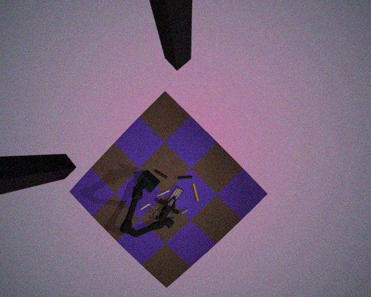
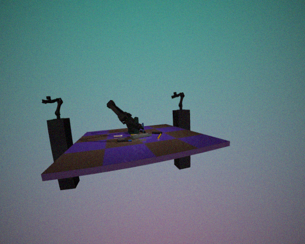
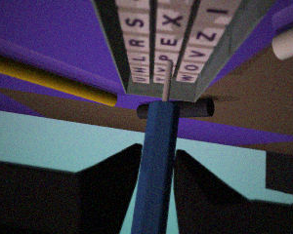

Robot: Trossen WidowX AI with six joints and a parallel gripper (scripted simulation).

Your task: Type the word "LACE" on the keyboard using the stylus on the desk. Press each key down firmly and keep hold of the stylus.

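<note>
The e key lies 7 cm below my gripper tip. Also, from my gripper tip: grey block: 16 cm ahead, 8 cm below, 4 cm to the right; blue stylus: 1 cm below; white marker: 9 cm behind, 8 cm to the right, 8 cm below.
</note>
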